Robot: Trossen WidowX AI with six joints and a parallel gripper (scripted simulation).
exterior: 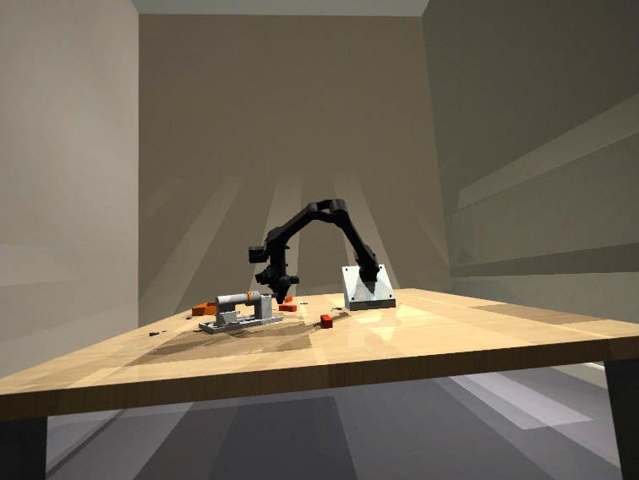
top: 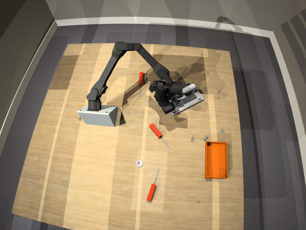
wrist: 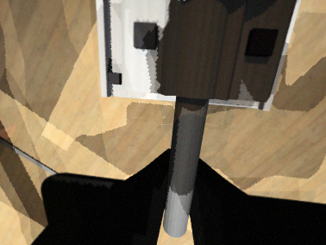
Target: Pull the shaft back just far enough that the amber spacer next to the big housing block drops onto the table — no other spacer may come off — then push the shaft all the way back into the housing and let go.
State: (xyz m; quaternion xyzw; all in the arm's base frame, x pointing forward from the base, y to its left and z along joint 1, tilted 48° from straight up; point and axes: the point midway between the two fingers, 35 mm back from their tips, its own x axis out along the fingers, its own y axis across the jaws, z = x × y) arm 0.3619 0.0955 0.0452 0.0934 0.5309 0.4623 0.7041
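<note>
Now: the grey shaft 40 mm ahead of my gripper tip, 30 mm to the left of it and 30 mm above it. Round my gripper tip: orange tray: 320 mm ahead, 300 mm to the right, 40 mm below; amber spacer: 100 mm ahead, 70 mm to the left, 30 mm above.
</note>
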